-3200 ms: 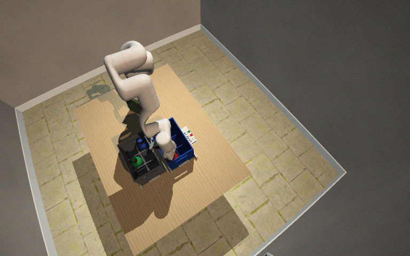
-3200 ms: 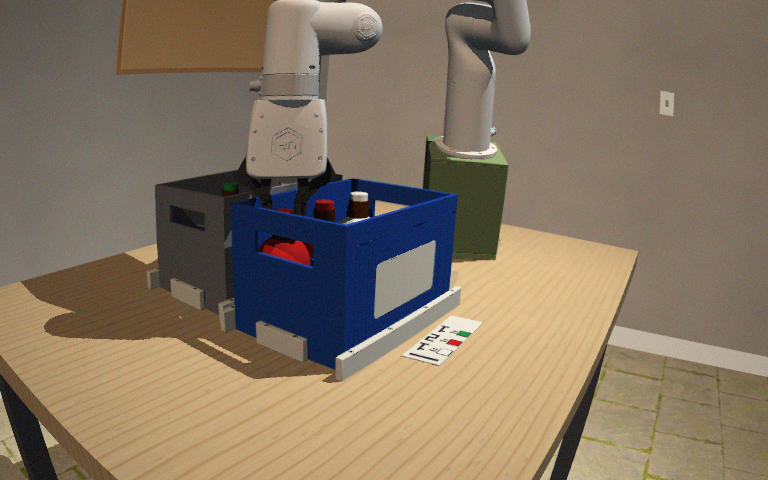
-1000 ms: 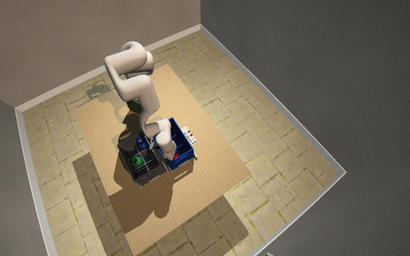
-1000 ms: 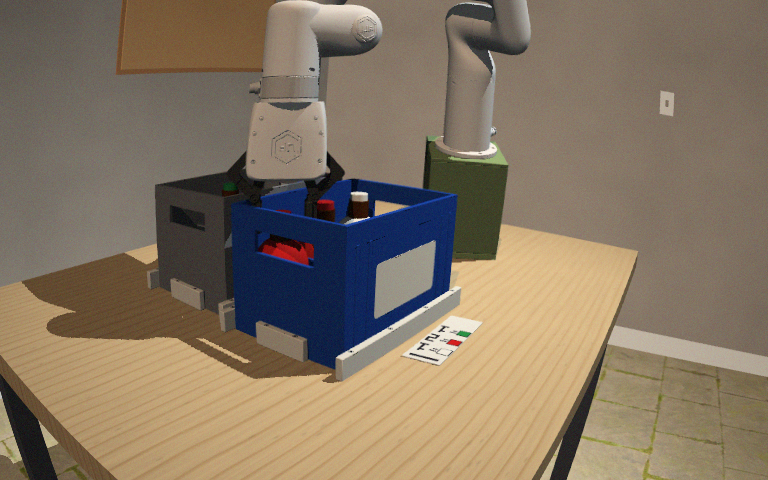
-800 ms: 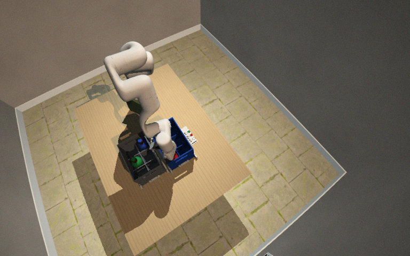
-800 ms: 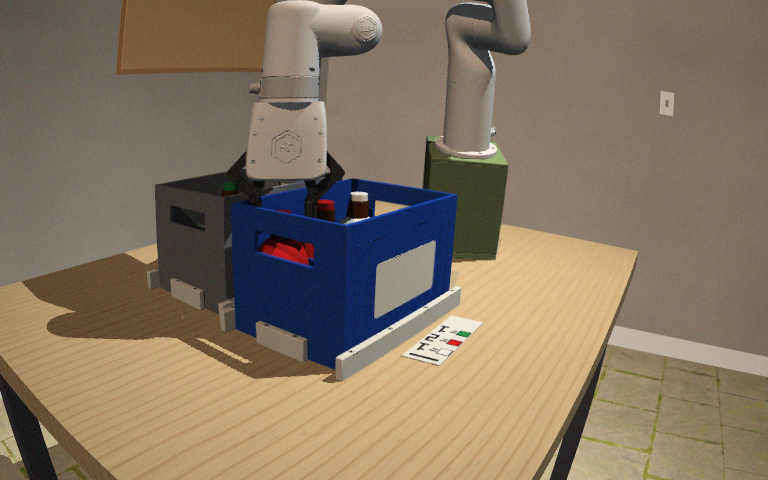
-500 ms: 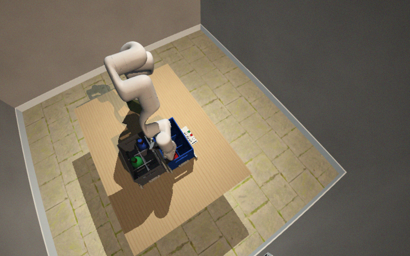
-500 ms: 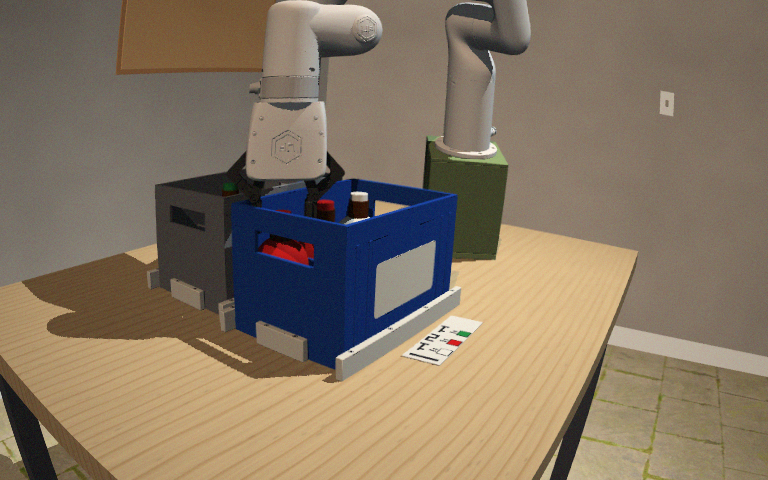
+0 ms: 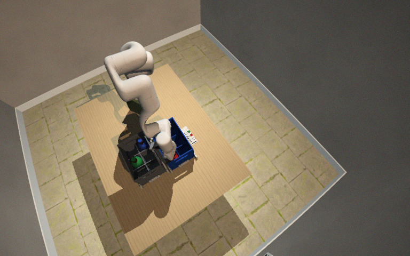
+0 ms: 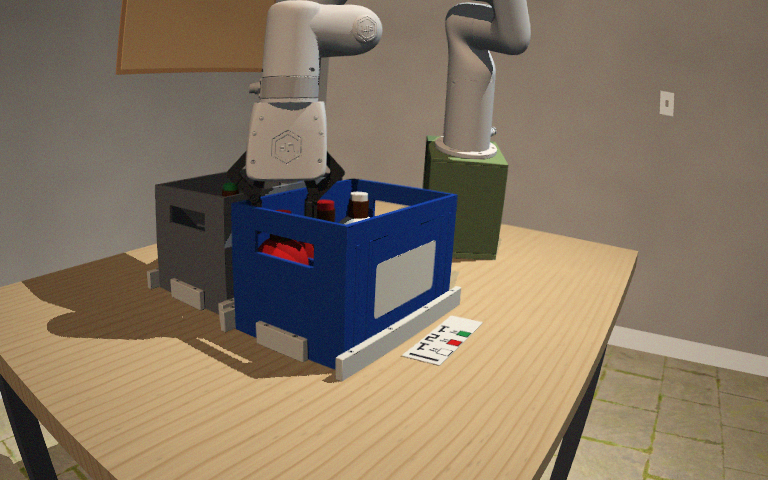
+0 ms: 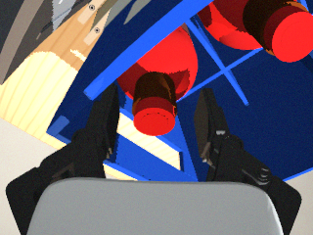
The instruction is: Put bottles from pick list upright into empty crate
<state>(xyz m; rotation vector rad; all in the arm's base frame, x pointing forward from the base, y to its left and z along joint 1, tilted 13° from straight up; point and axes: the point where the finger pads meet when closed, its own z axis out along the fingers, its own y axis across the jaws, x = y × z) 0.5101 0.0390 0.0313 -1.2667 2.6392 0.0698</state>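
Now: the green-label bottle 230 mm to the right of my hand, 80 mm behind it and 70 mm below it. The rest, counted from my hand: red bottle (90 mm behind, 70 mm below, 10 mm to the right); then white-label bottle (170 mm behind, 70 mm below, 30 mm to the right); then blue crate (90 mm behind, 70 mm below, 30 mm to the left).
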